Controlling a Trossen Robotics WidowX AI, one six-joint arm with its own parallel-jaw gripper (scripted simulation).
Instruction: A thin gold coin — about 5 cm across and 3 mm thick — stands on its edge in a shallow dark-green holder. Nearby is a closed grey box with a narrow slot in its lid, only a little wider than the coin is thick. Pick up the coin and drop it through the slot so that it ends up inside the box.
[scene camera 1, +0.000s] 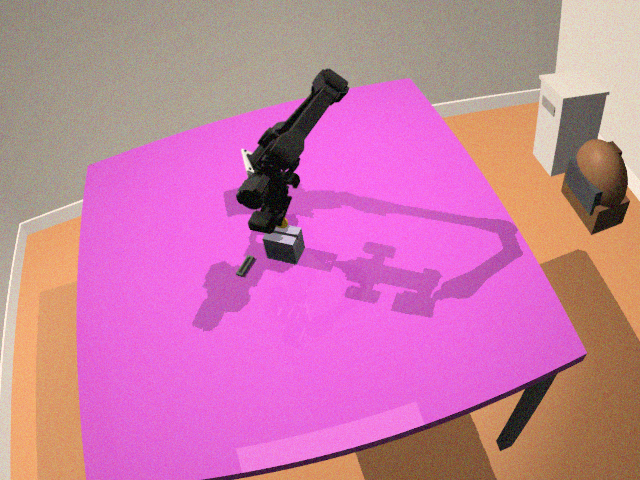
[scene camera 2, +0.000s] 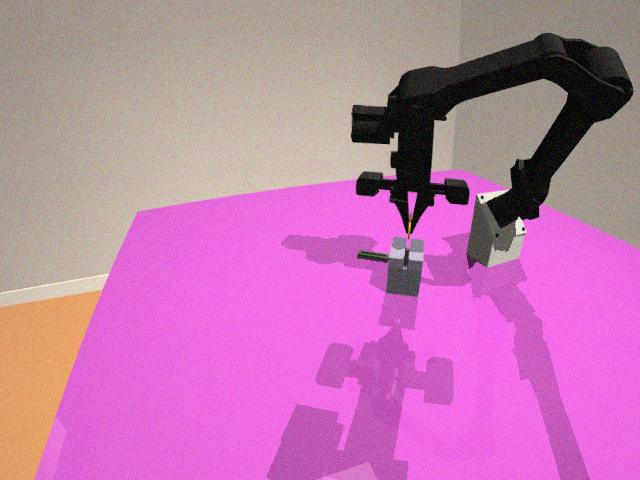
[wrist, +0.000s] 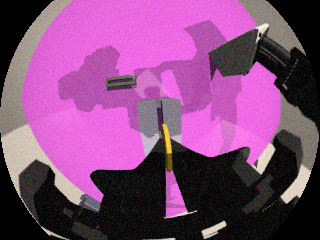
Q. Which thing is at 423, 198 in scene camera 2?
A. My gripper.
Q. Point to my gripper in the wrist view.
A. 164, 141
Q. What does my gripper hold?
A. A gold coin.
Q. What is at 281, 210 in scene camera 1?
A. My gripper.
